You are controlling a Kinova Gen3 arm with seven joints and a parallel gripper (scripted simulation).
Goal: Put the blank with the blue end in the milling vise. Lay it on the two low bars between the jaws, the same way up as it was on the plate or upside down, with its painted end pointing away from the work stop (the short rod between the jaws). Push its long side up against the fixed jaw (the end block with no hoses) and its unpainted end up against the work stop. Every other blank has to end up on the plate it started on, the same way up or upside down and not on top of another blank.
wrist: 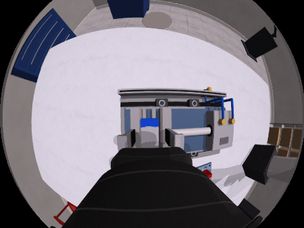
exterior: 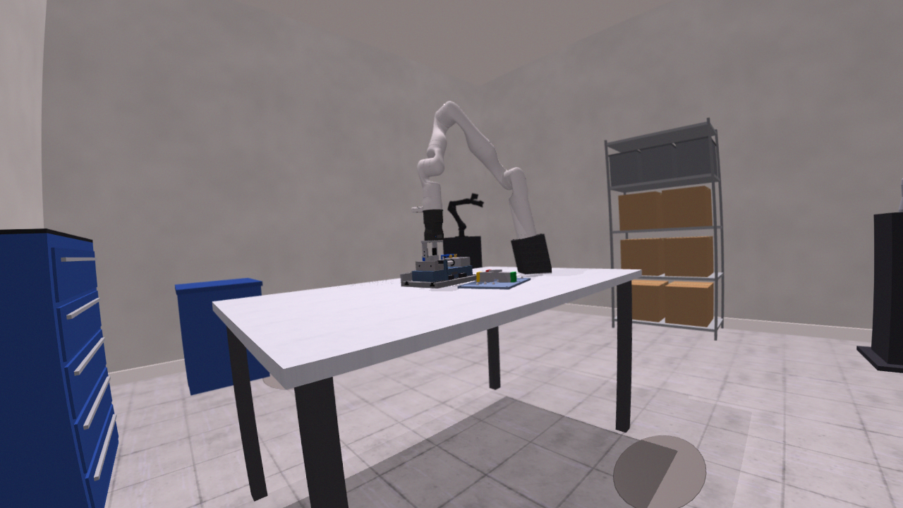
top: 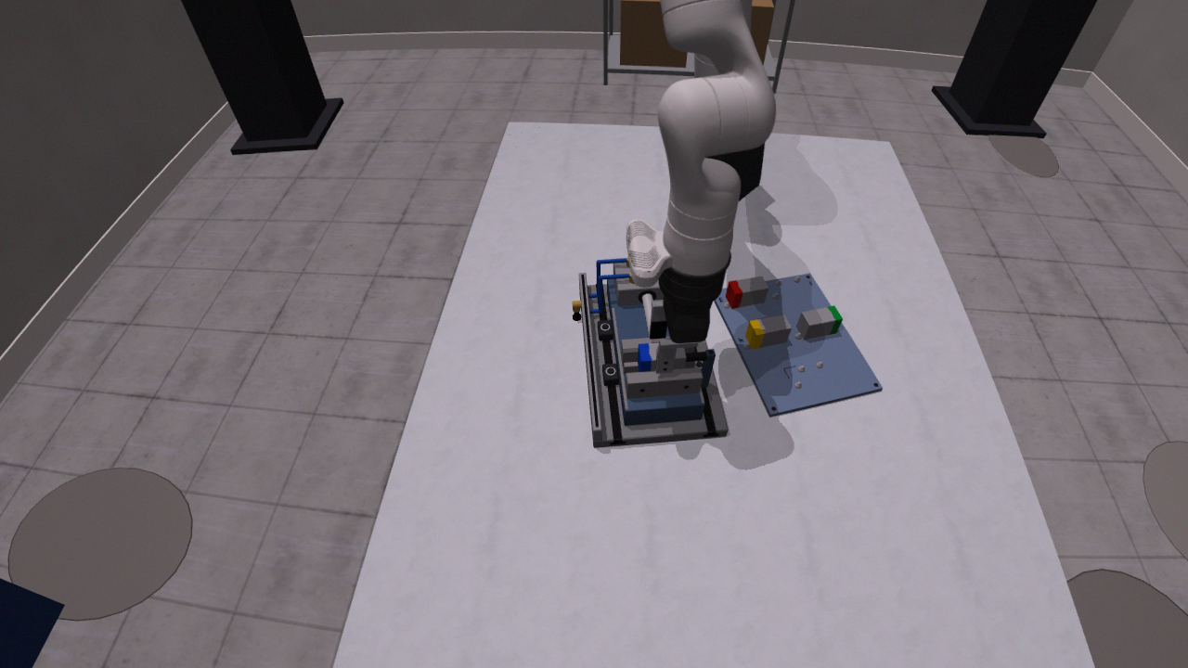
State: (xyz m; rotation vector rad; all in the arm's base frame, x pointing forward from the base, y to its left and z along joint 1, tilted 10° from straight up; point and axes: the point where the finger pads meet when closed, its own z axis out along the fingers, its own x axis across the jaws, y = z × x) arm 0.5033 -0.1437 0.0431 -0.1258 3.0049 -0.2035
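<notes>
Right now my hand is 3 cm above the blue-ended blank. Also, from my hand: vise base rail: 7 cm behind, 10 cm to the right, 9 cm below; work stop rod: 1 cm behind, 5 cm to the left, 4 cm below; fixed jaw: 3 cm ahead, 5 cm below.
</notes>
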